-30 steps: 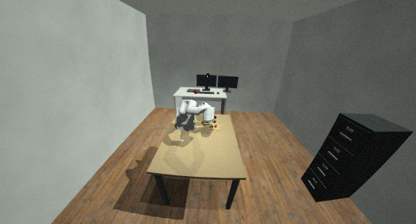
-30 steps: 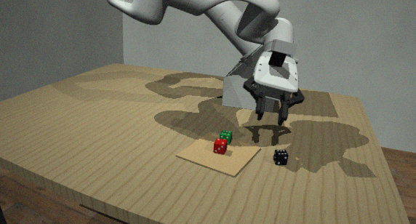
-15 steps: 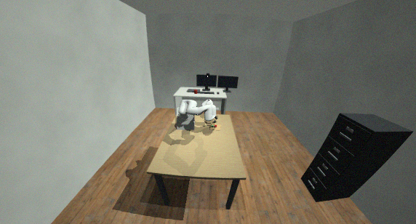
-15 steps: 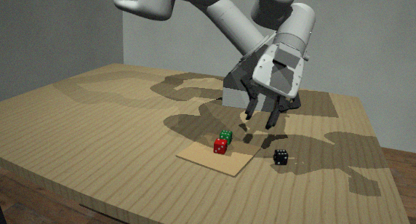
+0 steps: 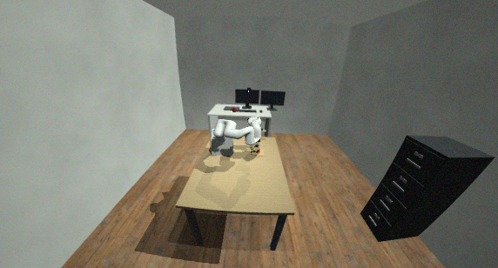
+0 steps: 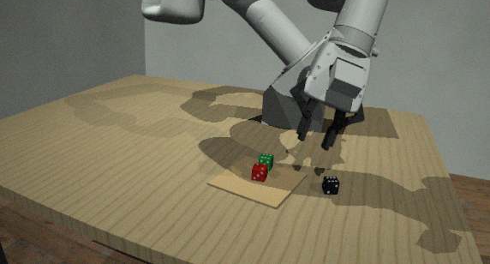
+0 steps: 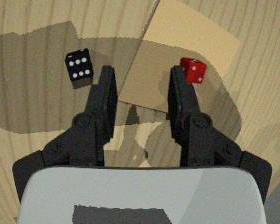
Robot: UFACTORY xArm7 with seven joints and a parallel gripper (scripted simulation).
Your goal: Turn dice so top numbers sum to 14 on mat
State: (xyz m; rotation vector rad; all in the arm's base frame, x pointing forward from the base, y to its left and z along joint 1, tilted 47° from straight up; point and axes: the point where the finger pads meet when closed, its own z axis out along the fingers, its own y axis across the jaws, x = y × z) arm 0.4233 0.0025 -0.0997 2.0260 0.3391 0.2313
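Now: the black die 1 cm behind my hand, 4 cm to the left of it and 10 cm below it. Also, from my hand: red die: 1 cm behind, 10 cm to the right, 9 cm below; green die: 6 cm behind, 9 cm to the right, 9 cm below; tan mat: 1 cm behind, 9 cm to the right, 11 cm below.
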